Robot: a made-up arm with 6 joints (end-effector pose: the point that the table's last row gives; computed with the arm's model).
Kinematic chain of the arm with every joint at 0, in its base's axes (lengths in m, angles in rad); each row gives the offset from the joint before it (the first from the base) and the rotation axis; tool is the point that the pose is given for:
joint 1: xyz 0 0 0.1 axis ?
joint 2: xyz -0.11 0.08 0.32 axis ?
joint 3: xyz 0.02 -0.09 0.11 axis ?
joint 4: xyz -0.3 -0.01 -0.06 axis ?
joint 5: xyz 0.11 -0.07 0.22 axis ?
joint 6: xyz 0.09 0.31 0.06 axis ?
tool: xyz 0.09 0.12 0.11
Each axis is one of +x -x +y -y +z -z.
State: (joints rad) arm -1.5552 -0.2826 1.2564 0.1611 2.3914 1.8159
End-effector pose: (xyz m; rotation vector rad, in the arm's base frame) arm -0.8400 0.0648 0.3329 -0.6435 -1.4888 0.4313
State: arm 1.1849 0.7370 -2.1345 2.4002 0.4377 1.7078
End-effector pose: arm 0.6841 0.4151 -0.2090 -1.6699 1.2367 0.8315
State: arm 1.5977 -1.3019 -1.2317 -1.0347 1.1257 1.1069
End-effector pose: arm 0.5961 -0.2028 -0.0117 -1.4704 1.2932 -0.7469
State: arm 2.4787 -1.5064 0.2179 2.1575 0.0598 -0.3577
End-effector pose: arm 0.9388 0.2062 0.4463 1.0148 0.6332 0.6249
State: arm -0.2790 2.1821 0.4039 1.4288 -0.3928 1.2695
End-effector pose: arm -0.8847 0.0765 0.0895 0.4737 -2.2361 -0.3685
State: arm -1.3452 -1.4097 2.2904 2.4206 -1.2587 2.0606
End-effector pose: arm -0.5547 -0.3641 0.4234 1.0617 0.1787 -0.8632
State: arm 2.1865 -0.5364 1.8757 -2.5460 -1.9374 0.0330
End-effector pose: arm 0.2038 0.1598 0.0621 -0.0893 -0.7818 0.1167
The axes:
joint 1: +y
joint 2: +x
joint 3: +z
joint 4: -y
joint 5: -z
joint 6: +z

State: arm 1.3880 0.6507 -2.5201 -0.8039 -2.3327 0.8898
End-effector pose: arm 0.8721 0.0238 0.4004 0.8353 0.3107 -0.2113
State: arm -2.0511 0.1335 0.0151 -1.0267 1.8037 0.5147
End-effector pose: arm -0.1642 -0.2672 0.2659 0.6367 -0.8669 -1.0304
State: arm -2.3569 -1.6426 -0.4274 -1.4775 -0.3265 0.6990
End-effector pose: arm -0.1768 0.1108 0.1380 0.2646 -1.2027 -0.6076
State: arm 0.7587 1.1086 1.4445 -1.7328 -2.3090 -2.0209
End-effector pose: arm 0.2605 -0.0193 0.3689 0.3889 1.1876 1.8739
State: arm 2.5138 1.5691 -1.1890 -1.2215 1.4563 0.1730
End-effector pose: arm 0.0856 0.4303 0.2639 0.1757 -1.0424 0.4369
